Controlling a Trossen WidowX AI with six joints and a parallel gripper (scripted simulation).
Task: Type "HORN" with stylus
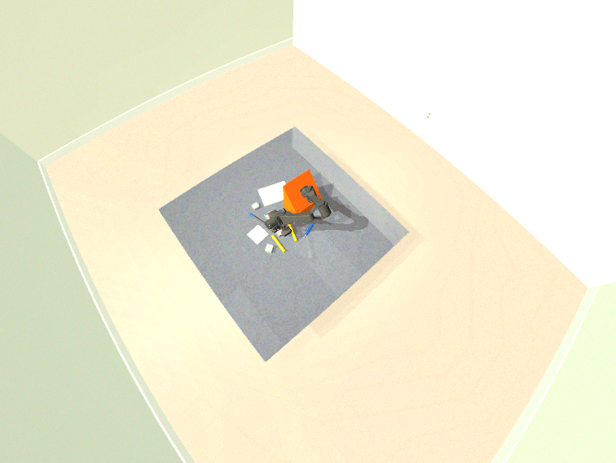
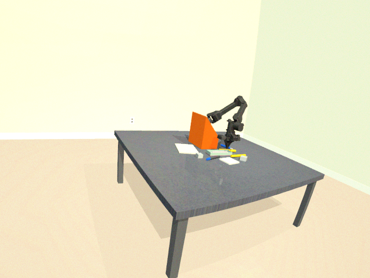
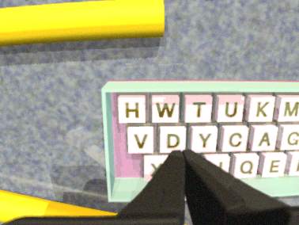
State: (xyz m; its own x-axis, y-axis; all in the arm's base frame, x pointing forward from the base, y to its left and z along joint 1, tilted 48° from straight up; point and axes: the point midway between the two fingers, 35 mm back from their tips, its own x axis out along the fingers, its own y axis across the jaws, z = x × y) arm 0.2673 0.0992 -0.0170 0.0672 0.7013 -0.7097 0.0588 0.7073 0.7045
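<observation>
The stylus lies 13 cm behind my gripper tip, 13 cm to the left of it and 4 cm below it. Round my gripper tip: white pad 13 cm ahead, 7 cm to the right, 4 cm below; then grey block 2 cm ahead, 26 cm to the right, 3 cm below; then blue-tipped pen 7 cm ahead, 19 cm to the right, 4 cm below.
</observation>
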